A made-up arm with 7 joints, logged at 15 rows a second.
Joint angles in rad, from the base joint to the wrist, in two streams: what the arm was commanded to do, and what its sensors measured. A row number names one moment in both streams.
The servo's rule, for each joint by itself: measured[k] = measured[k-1] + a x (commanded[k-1-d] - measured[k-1]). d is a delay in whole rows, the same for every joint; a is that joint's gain. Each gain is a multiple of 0.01, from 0.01 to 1. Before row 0 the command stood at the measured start. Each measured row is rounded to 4 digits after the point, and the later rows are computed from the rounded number. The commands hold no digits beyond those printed.
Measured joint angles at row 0:
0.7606 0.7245 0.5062 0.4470 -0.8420 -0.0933 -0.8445
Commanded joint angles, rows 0 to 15:
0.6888 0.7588 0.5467 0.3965 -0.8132 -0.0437 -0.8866
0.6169 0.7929 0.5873 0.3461 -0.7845 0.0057 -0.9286
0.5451 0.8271 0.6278 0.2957 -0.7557 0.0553 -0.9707
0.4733 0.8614 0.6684 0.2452 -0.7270 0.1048 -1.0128
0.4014 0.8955 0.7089 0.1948 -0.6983 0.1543 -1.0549
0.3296 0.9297 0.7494 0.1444 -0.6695 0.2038 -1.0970
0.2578 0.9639 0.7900 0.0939 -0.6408 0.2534 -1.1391
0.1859 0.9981 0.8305 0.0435 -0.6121 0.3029 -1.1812
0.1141 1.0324 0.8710 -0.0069 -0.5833 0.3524 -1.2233
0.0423 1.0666 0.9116 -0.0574 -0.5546 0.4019 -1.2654
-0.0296 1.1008 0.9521 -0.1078 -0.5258 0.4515 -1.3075
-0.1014 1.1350 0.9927 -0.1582 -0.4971 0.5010 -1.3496
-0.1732 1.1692 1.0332 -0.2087 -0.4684 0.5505 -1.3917
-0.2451 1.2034 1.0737 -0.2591 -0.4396 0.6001 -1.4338
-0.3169 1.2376 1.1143 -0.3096 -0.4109 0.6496 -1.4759
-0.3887 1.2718 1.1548 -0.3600 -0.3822 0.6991 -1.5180
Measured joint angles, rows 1 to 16:
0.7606 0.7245 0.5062 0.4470 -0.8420 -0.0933 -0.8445
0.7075 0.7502 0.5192 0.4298 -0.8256 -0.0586 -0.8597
0.6405 0.7822 0.5410 0.4013 -0.8022 -0.0136 -0.8845
0.5699 0.8159 0.5688 0.3654 -0.7757 0.0346 -0.9155
0.4984 0.8500 0.6007 0.3245 -0.7479 0.0837 -0.9505
0.4266 0.8841 0.6353 0.2804 -0.7196 0.1331 -0.9881
0.3548 0.9183 0.6718 0.2342 -0.6910 0.1826 -1.0273
0.2830 0.9525 0.7096 0.1865 -0.6624 0.2322 -1.0675
0.2111 0.9867 0.7483 0.1379 -0.6337 0.2817 -1.1084
0.1393 1.0210 0.7876 0.0887 -0.6050 0.3312 -1.1498
0.0675 1.0552 0.8273 0.0390 -0.5763 0.3807 -1.1914
-0.0044 1.0894 0.8672 -0.0109 -0.5475 0.4303 -1.2332
-0.0762 1.1236 0.9074 -0.0610 -0.5188 0.4798 -1.2751
-0.1480 1.1578 0.9477 -0.1112 -0.4901 0.5293 -1.3171
-0.2199 1.1920 0.9880 -0.1615 -0.4613 0.5789 -1.3591
-0.2917 1.2262 1.0284 -0.2119 -0.4326 0.6284 -1.4011
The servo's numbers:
d 1
a 0.74 0.75 0.32 0.34 0.57 0.70 0.36

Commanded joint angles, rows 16 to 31:
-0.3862 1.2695 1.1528 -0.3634 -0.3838 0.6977 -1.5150
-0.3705 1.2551 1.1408 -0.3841 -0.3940 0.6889 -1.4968
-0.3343 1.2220 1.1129 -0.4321 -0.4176 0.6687 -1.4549
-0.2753 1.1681 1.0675 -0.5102 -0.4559 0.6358 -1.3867
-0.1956 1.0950 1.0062 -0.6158 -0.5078 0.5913 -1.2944
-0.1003 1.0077 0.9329 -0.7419 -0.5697 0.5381 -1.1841
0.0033 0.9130 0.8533 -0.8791 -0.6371 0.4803 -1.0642
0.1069 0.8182 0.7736 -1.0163 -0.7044 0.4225 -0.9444
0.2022 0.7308 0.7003 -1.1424 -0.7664 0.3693 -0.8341
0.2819 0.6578 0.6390 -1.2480 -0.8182 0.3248 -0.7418
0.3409 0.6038 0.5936 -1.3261 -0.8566 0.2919 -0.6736
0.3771 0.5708 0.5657 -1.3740 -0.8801 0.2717 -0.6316
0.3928 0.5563 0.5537 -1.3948 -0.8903 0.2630 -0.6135
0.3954 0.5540 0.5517 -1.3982 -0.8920 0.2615 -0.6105
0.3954 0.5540 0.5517 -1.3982 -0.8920 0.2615 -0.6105
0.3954 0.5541 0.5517 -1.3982 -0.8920 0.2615 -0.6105
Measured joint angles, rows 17 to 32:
-0.3635 1.2604 1.0688 -0.2623 -0.4039 0.6779 -1.4432
-0.3803 1.2672 1.0957 -0.2967 -0.3924 0.6918 -1.4690
-0.3730 1.2581 1.1101 -0.3264 -0.3933 0.6898 -1.4790
-0.3444 1.2310 1.1110 -0.3623 -0.4072 0.6750 -1.4703
-0.2933 1.1838 1.0971 -0.4126 -0.4350 0.6476 -1.4402
-0.2210 1.1172 1.0680 -0.4817 -0.4765 0.6082 -1.3877
-0.1317 1.0351 1.0248 -0.5702 -0.5296 0.5591 -1.3144
-0.0318 0.9435 0.9699 -0.6752 -0.5909 0.5039 -1.2243
0.0708 0.8495 0.9071 -0.7912 -0.6556 0.4469 -1.1235
0.1680 0.7605 0.8409 -0.9106 -0.7188 0.3926 -1.0193
0.2523 0.6835 0.7763 -1.0253 -0.7755 0.3451 -0.9194
0.3179 0.6237 0.7178 -1.1276 -0.8217 0.3079 -0.8309
0.3617 0.5840 0.6691 -1.2114 -0.8550 0.2826 -0.7592
0.3847 0.5632 0.6322 -1.2738 -0.8751 0.2689 -0.7067
0.3926 0.5563 0.6064 -1.3161 -0.8847 0.2637 -0.6721
0.3947 0.5546 0.5889 -1.3440 -0.8889 0.2622 -0.6499

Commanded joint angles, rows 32 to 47:
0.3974 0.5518 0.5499 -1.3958 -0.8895 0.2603 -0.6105
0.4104 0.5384 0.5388 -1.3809 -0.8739 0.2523 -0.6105
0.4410 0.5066 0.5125 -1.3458 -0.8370 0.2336 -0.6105
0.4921 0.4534 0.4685 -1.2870 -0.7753 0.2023 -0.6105
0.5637 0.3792 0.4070 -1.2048 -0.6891 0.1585 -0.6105
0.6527 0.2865 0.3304 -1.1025 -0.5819 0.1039 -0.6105
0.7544 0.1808 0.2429 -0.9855 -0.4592 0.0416 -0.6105
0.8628 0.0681 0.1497 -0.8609 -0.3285 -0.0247 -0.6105
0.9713 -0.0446 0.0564 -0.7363 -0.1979 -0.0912 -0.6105
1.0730 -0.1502 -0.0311 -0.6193 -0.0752 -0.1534 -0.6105
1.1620 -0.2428 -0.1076 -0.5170 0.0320 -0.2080 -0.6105
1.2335 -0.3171 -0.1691 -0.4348 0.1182 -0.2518 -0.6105
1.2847 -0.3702 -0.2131 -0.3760 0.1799 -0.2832 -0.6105
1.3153 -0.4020 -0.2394 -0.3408 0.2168 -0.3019 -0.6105
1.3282 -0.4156 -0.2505 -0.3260 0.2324 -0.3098 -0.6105
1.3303 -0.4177 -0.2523 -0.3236 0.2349 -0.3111 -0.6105
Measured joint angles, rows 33 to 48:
0.3952 0.5542 0.5770 -1.3624 -0.8907 0.2617 -0.6357
0.3968 0.5524 0.5683 -1.3738 -0.8900 0.2607 -0.6266
0.4069 0.5419 0.5589 -1.3762 -0.8808 0.2548 -0.6208
0.4321 0.5154 0.5441 -1.3659 -0.8558 0.2400 -0.6171
0.4765 0.4689 0.5199 -1.3391 -0.8099 0.2136 -0.6147
0.5410 0.4016 0.4838 -1.2934 -0.7410 0.1750 -0.6132
0.6237 0.3153 0.4347 -1.2285 -0.6503 0.1252 -0.6122
0.7204 0.2144 0.3733 -1.1459 -0.5414 0.0667 -0.6116
0.8258 0.1047 0.3017 -1.0490 -0.4200 0.0027 -0.6112
0.9335 -0.0073 0.2232 -0.9427 -0.2934 -0.0630 -0.6109
1.0367 -0.1145 0.1418 -0.8327 -0.1690 -0.1263 -0.6108
1.1294 -0.2107 0.0620 -0.7254 -0.0544 -0.1835 -0.6107
1.2064 -0.2905 -0.0120 -0.6266 0.0440 -0.2313 -0.6106
1.2643 -0.3503 -0.0764 -0.5414 0.1215 -0.2676 -0.6106
1.3020 -0.3891 -0.1286 -0.4732 0.1758 -0.2916 -0.6106
1.3214 -0.4090 -0.1676 -0.4232 0.2081 -0.3043 -0.6106

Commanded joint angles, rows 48 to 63:
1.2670 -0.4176 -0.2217 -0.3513 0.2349 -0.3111 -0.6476
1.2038 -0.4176 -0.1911 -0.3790 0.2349 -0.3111 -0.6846
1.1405 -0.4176 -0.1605 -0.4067 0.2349 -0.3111 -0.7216
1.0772 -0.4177 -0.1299 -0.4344 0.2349 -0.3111 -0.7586
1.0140 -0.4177 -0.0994 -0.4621 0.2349 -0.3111 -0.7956
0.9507 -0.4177 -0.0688 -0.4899 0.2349 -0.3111 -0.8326
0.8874 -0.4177 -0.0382 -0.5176 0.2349 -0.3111 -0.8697
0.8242 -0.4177 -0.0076 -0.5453 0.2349 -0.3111 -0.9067
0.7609 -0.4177 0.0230 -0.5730 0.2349 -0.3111 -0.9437
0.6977 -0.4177 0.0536 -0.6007 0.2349 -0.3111 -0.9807
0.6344 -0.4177 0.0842 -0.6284 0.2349 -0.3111 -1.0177
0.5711 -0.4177 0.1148 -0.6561 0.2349 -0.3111 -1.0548
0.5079 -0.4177 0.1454 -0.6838 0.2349 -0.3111 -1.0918
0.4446 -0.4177 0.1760 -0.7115 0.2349 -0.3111 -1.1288
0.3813 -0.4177 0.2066 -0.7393 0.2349 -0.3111 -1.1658
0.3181 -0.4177 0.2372 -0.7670 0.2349 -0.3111 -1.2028
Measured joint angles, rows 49 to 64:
1.3280 -0.4155 -0.1947 -0.3893 0.2234 -0.3091 -0.6106
1.2829 -0.4171 -0.2033 -0.3764 0.2300 -0.3105 -0.6239
1.2244 -0.4175 -0.1994 -0.3773 0.2328 -0.3109 -0.6458
1.1623 -0.4176 -0.1870 -0.3873 0.2340 -0.3110 -0.6731
1.0993 -0.4177 -0.1687 -0.4033 0.2345 -0.3111 -0.7039
1.0362 -0.4177 -0.1465 -0.4233 0.2347 -0.3111 -0.7369
0.9729 -0.4177 -0.1216 -0.4459 0.2348 -0.3111 -0.7714
0.9096 -0.4177 -0.0949 -0.4703 0.2349 -0.3111 -0.8068
0.8464 -0.4177 -0.0670 -0.4958 0.2349 -0.3111 -0.8428
0.7831 -0.4177 -0.0382 -0.5220 0.2349 -0.3111 -0.8791
0.7199 -0.4177 -0.0088 -0.5488 0.2349 -0.3111 -0.9157
0.6566 -0.4177 0.0210 -0.5759 0.2349 -0.3111 -0.9524
0.5933 -0.4177 0.0510 -0.6032 0.2349 -0.3111 -0.9893
0.5301 -0.4177 0.0812 -0.6306 0.2349 -0.3111 -1.0262
0.4668 -0.4177 0.1115 -0.6581 0.2349 -0.3111 -1.0631
0.4035 -0.4177 0.1419 -0.6857 0.2349 -0.3111 -1.1001

